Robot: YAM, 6 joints.
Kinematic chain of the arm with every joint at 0, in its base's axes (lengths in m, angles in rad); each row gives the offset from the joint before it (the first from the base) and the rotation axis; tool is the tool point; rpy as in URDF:
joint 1: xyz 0 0 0.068 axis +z
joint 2: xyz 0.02 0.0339 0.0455 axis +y
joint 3: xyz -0.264 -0.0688 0 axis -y
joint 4: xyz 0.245 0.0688 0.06 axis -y
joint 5: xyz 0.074 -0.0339 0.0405 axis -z
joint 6: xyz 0.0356 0 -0.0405 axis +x
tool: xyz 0 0 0 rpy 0 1.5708 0
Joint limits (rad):
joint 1: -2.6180..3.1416
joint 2: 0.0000..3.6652
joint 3: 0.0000..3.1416
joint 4: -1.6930..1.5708
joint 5: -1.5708..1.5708
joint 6: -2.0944..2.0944
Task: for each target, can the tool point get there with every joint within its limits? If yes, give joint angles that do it. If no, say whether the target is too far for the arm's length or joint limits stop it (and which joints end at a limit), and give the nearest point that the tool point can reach.
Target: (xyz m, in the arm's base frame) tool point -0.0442 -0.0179 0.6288
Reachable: yes | joints 0.8520 0.8306 1.6383 0.8654 -0.6474 -1.6627
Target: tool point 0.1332 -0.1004 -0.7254
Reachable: no: too far | nearest point 0.1653 -0.1246 -0.3779 | short by 0.350 m
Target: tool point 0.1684 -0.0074 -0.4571
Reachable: no: joint limits stop it (at a limit: joint 2) | nearest point 0.1835 -0.0081 -0.3745 | short by 0.084 m
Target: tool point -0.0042 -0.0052 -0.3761
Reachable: no: joint limits stop it (at a limit: joint 2) | nearest point -0.0288 -0.0357 -0.3182 | short by 0.070 m
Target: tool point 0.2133 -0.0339 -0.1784
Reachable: yes | joints -0.1931 3.0424 0.7410 1.2282 -0.2165 0.7043
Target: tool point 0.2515 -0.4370 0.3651
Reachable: yes | joints -1.0742 2.3948 2.7513 -1.0615 -0.3711 -1.2765
